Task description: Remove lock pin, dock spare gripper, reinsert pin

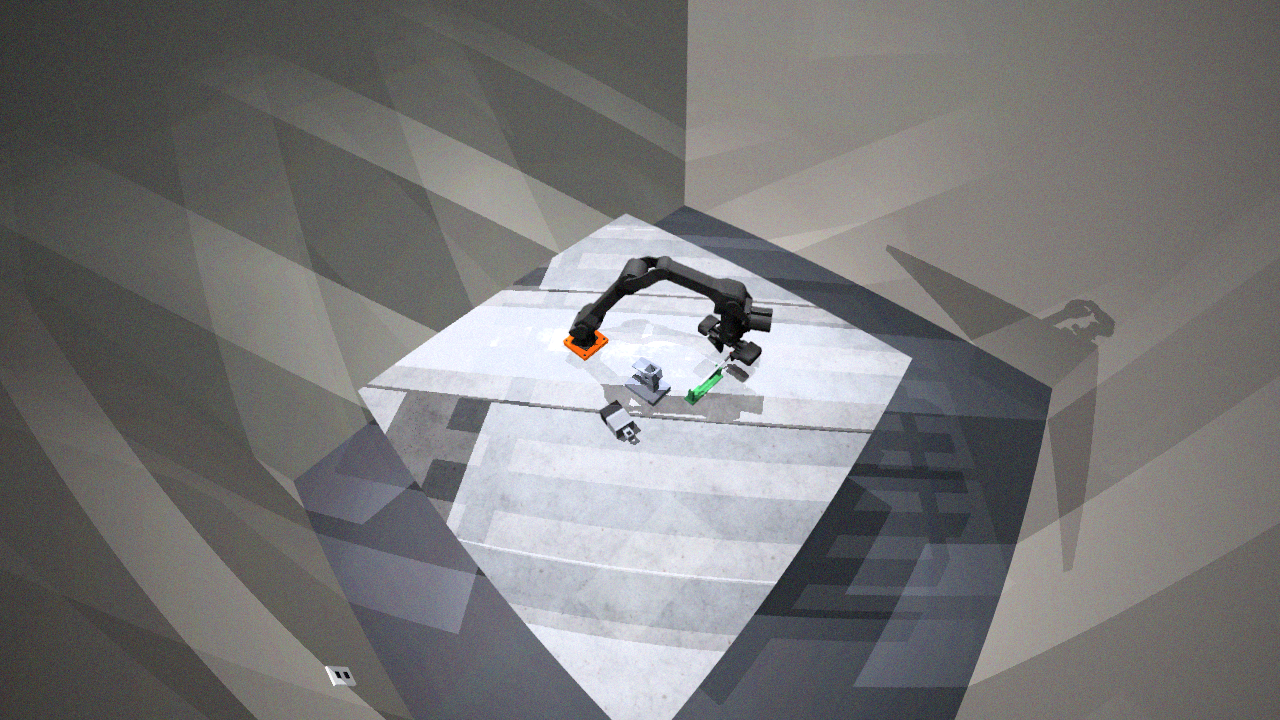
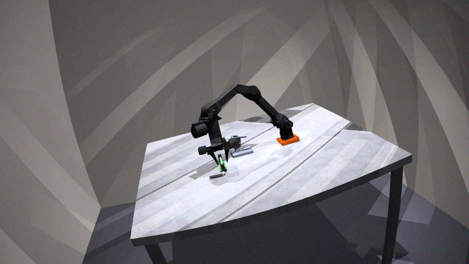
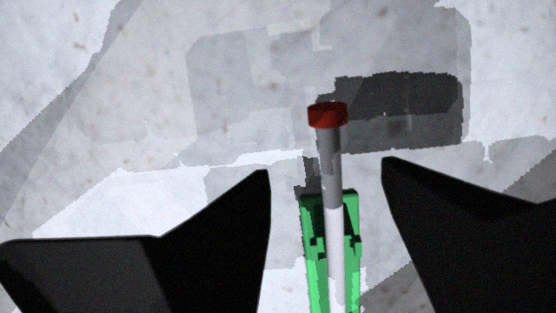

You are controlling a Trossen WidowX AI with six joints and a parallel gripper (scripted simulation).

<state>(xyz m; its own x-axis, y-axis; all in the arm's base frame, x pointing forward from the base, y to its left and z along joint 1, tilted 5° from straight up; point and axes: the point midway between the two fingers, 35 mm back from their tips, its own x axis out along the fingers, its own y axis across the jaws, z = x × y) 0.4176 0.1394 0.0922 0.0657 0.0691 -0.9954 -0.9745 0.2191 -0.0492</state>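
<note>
My gripper tip is 2 cm past the green pin cradle, 10 cm to the left of it and 3 cm above it. The rest, counted from my gripper tip: spare gripper (15 cm behind, 33 cm to the right, 3 cm below); then grey mount (15 cm behind, 18 cm to the right).
</note>
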